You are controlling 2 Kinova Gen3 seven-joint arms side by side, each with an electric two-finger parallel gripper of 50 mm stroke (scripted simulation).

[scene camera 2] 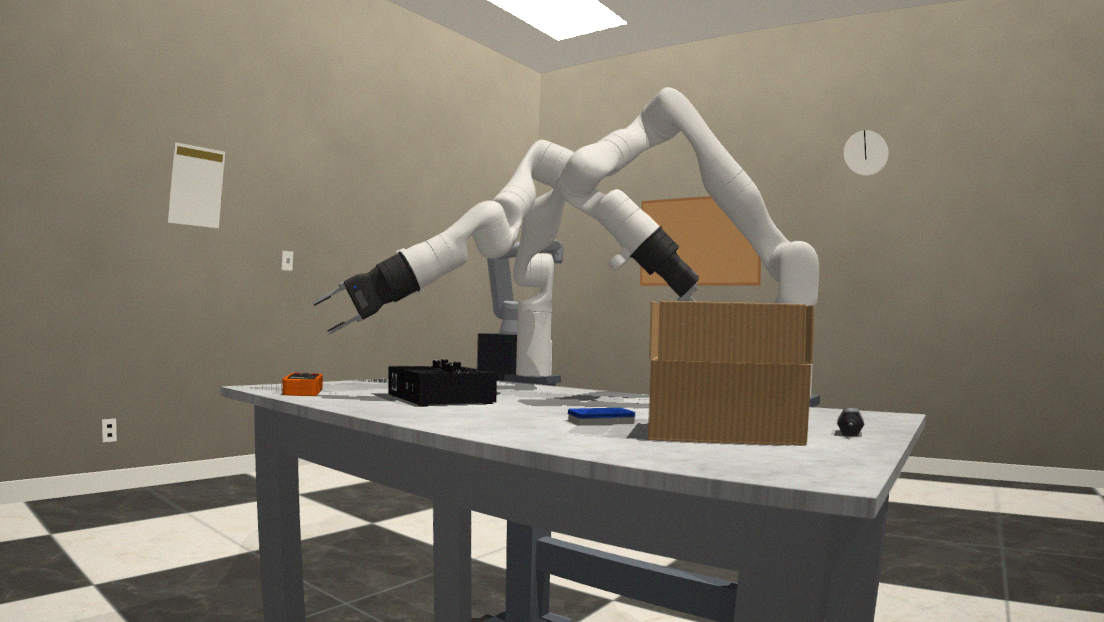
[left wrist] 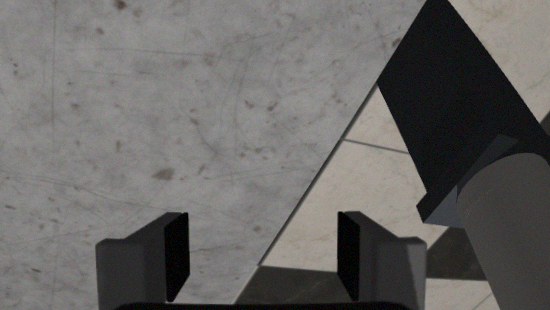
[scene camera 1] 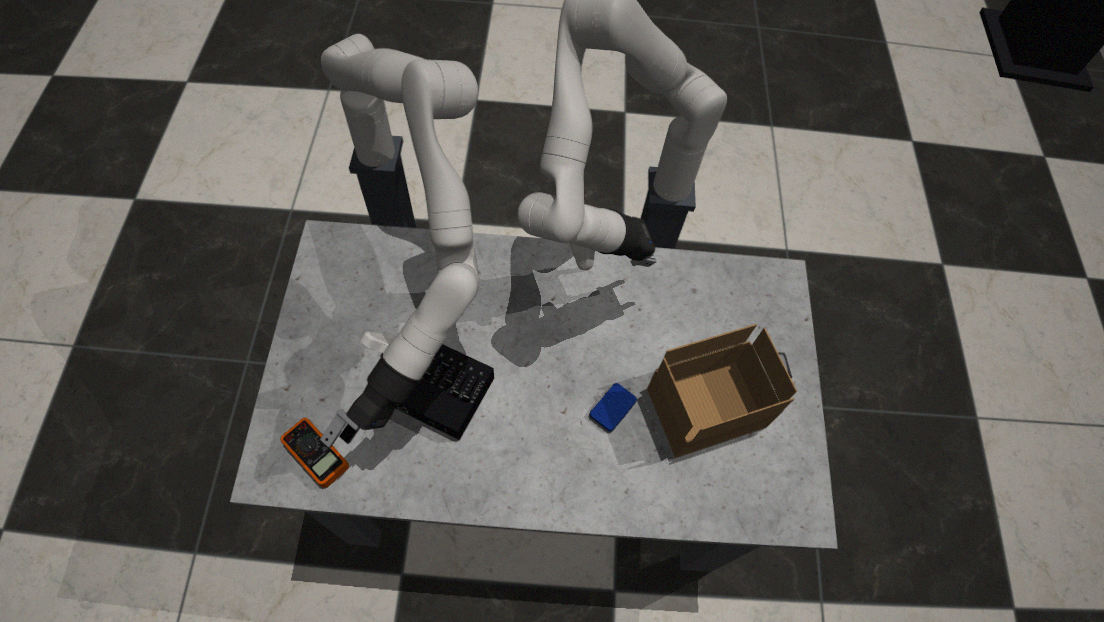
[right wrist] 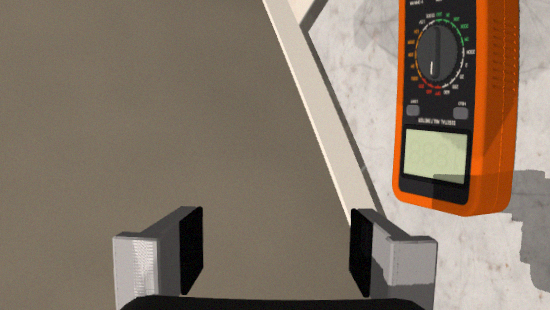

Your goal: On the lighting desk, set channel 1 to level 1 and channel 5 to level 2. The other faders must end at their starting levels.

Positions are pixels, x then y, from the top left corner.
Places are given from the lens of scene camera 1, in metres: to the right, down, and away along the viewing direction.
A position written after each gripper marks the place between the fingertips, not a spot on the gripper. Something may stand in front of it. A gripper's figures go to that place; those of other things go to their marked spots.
left gripper [scene camera 1: 646,250]: 0.19, -0.12, 1.38
right gripper [scene camera 1: 335,441]: -0.37, 0.23, 1.18
blue block [scene camera 1: 611,409]: 0.12, 0.19, 1.36
